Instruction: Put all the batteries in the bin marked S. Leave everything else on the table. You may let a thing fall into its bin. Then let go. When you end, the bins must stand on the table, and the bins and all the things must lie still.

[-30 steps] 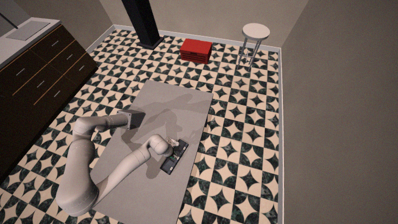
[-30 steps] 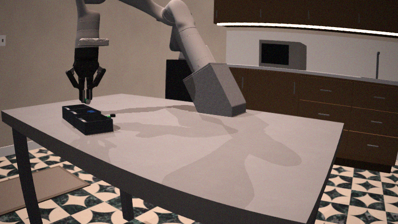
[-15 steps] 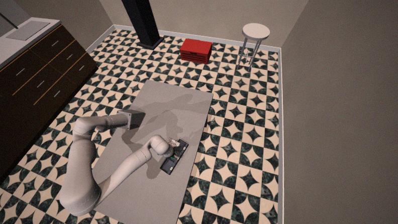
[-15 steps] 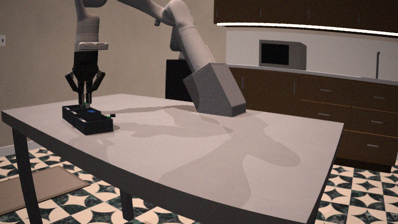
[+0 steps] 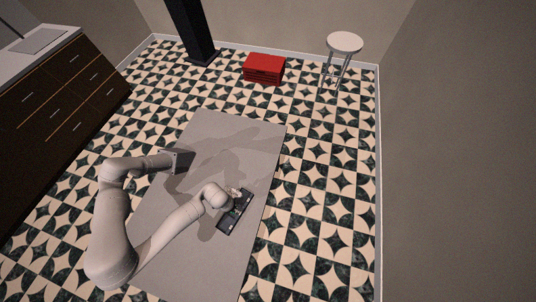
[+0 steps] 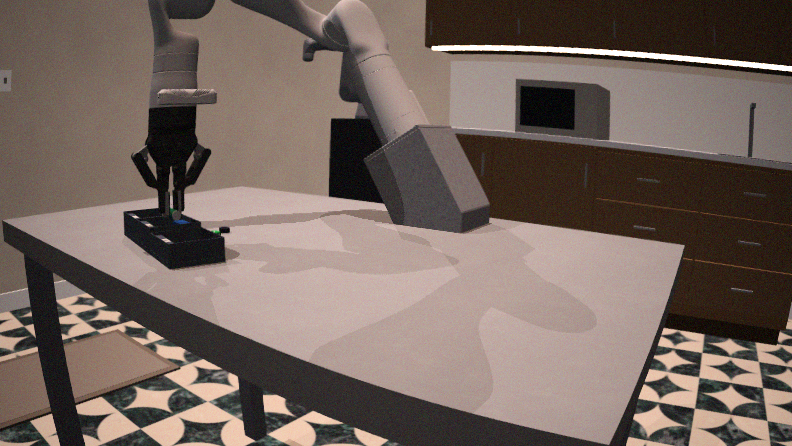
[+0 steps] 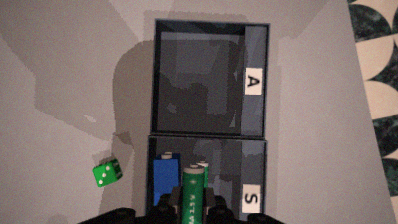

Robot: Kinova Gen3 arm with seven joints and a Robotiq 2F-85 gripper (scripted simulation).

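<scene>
My hand is 20 mm above the green battery. Round my hand: bin row (10 mm ahead, 40 mm below); then blue 9V battery (20 mm behind, 10 mm to the left, 40 mm below); then green die (70 mm behind, 10 mm to the left, 60 mm below).
</scene>
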